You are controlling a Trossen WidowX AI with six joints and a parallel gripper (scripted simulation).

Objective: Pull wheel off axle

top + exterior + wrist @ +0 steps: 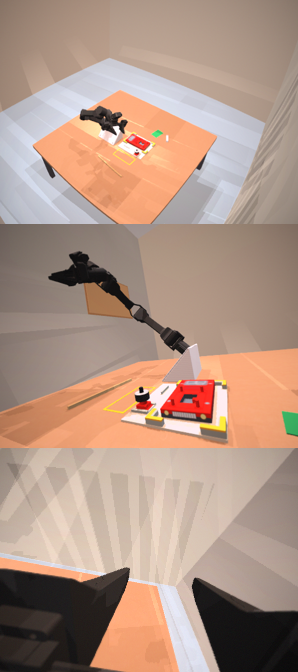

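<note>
The black wheel is 9 cm behind my gripper tip, 26 cm to the left of it and 43 cm below it. From my gripper tip the other things lie so: thin wooden stick 15 cm behind, 46 cm below; green circuit board 13 cm behind, 59 cm to the left, 46 cm below; black axle 9 cm behind, 26 cm to the left, 43 cm below.
</note>
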